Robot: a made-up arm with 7 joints.
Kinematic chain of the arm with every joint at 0, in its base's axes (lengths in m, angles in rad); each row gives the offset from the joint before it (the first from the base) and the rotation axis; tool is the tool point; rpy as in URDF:
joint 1: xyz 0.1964 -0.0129 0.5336 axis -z
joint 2: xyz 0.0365 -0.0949 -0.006 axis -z
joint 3: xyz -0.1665 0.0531 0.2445 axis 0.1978 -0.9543 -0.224
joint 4: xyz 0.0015 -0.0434 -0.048 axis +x
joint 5: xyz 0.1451 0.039 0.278 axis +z
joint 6: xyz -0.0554 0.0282 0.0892 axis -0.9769 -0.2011 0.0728
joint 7: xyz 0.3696 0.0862 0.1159 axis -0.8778 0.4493 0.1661
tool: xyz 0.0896 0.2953 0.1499 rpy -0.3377 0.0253 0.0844
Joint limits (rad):
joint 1: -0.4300..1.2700
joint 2: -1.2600..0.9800
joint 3: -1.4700..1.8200
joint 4: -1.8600..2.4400
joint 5: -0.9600..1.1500
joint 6: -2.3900..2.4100
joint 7: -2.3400..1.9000
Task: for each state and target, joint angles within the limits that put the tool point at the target. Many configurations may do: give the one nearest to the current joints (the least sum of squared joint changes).
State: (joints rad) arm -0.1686 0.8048 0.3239 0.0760 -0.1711 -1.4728 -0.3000
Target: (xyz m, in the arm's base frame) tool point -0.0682 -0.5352 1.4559
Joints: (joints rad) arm -0.0908 0.7381 0.5760 0.3065 -0.2615 -1.2587 -0.2373
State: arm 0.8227 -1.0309 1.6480 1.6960 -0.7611 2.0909 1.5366
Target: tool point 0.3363 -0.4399 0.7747
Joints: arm 0.9575 -0.9392 1.3783 1.5875 -0.9600 2.1576 1.7339
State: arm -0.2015 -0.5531 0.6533 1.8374 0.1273 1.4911 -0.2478
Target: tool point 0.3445 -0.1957 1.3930
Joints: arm -0.2368 -0.5770 0.5165 1.5189 0.0601 1.5821 -0.1885
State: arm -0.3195 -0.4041 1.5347 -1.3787 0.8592 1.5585 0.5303
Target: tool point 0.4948 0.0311 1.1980
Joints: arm -0.3469 -0.3828 1.8089 -1.3107 0.5716 1.5859 0.5382
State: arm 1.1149 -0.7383 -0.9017 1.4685 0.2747 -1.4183 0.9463
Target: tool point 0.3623 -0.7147 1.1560
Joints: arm 1.0136 -0.6344 -0.2579 1.3518 0.5144 -1.2410 0.6822
